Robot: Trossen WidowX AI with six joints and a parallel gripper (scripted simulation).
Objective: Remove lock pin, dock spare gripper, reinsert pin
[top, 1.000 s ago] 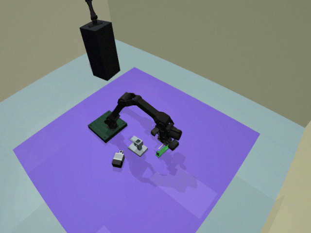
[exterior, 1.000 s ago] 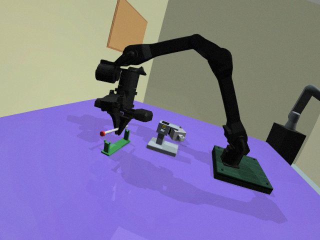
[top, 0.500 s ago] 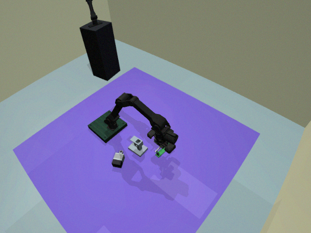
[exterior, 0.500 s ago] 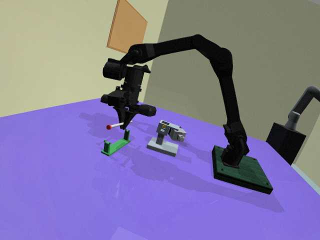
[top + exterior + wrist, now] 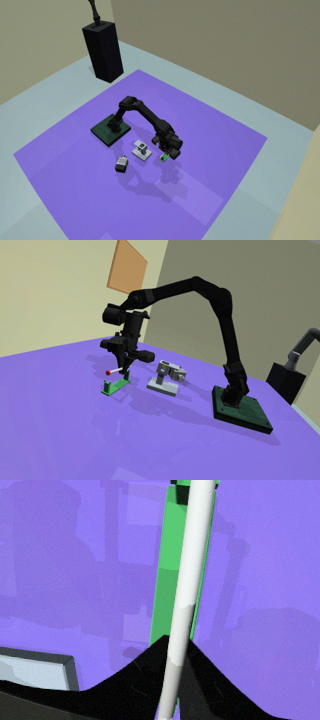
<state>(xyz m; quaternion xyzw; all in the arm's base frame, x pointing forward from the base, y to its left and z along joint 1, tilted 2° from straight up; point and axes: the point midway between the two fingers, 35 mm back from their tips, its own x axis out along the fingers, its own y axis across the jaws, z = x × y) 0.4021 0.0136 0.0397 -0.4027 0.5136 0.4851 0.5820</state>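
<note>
The green cradle lies 20 mm to the left of my gripper tip and 20 mm below it. Also, from my gripper tip: grey mount: 140 mm behind, 60 mm to the right, 10 mm above; then spare gripper: 200 mm to the right, 200 mm behind, 20 mm below.
</note>
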